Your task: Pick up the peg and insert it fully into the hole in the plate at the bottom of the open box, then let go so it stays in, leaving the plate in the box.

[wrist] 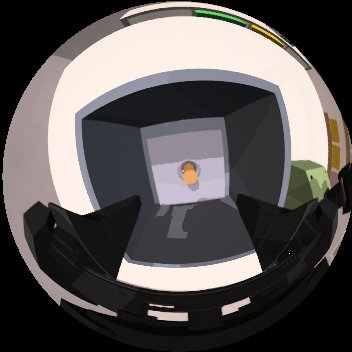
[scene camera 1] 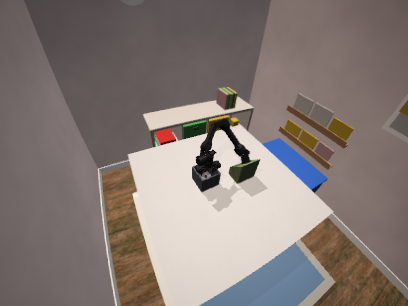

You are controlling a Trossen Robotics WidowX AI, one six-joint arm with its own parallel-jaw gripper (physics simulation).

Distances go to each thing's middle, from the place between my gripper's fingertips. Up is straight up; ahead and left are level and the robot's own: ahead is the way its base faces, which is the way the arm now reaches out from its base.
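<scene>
The pale plate (wrist: 168, 153) is 70 mm below my hand and 10 mm to the right of it. Then there's the dark box (wrist: 111, 131), and that's 10 mm to the right of my hand and 40 mm below it.
</scene>
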